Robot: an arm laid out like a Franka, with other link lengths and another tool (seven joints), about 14 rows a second.
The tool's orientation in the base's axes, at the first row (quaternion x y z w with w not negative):
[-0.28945, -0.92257, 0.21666, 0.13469]
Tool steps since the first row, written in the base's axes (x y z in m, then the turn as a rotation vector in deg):
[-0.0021, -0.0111, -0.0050, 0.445, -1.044, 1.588]
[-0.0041, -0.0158, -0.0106, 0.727, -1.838, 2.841]
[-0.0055, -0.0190, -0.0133, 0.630, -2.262, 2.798]
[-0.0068, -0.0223, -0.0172, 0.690, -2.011, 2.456]
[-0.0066, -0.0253, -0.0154, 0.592, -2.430, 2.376]
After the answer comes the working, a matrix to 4 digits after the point.
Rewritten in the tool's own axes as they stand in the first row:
[-0.0055, -0.0068, 0.0087, -0.777, -1.318, -1.212]
[-0.0074, -0.0086, 0.0158, -1.318, -2.369, -2.152]
[-0.0085, -0.0103, 0.0197, -1.497, -2.708, -1.941]
[-0.0099, -0.0115, 0.0247, -1.438, -2.330, -1.747]
[-0.0116, -0.0145, 0.0240, -1.618, -2.648, -1.506]

The tool's axes in the first row as the columns of a matrix, in the base's axes (rounded; the answer above uses it unrounded):
[-0.7962, 0.4757, -0.3739]
[0.5924, 0.7386, -0.3218]
[0.1231, -0.4777, -0.8698]

